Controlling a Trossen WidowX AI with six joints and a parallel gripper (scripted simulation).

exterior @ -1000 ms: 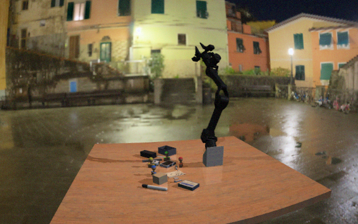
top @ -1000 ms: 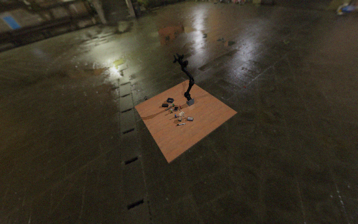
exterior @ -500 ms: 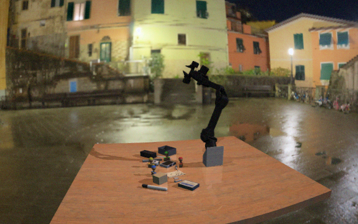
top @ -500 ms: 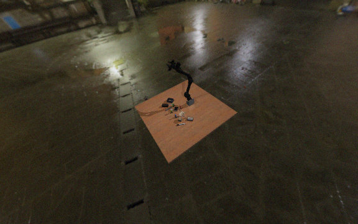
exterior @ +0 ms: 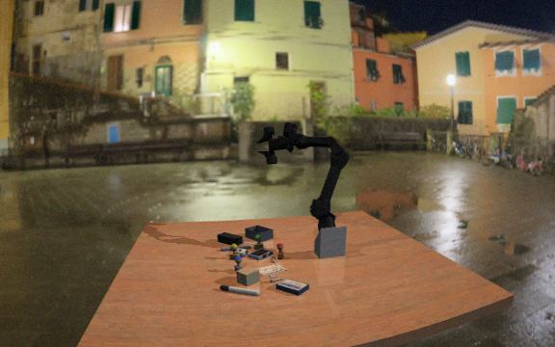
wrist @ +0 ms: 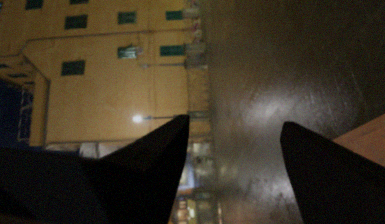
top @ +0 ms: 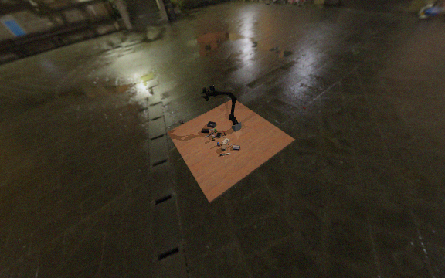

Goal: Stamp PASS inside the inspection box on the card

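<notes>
My gripper tip is now 39 cm to the right of the PASS stamp and 39 cm above it. The rest, counted from my gripper tip: red-knob stamp: 51 cm to the left, 39 cm below, 9 cm behind; ink pad: 48 cm to the left, 41 cm below, 1 cm behind; black box: 39 cm below, 31 cm to the left, 13 cm ahead.
</notes>
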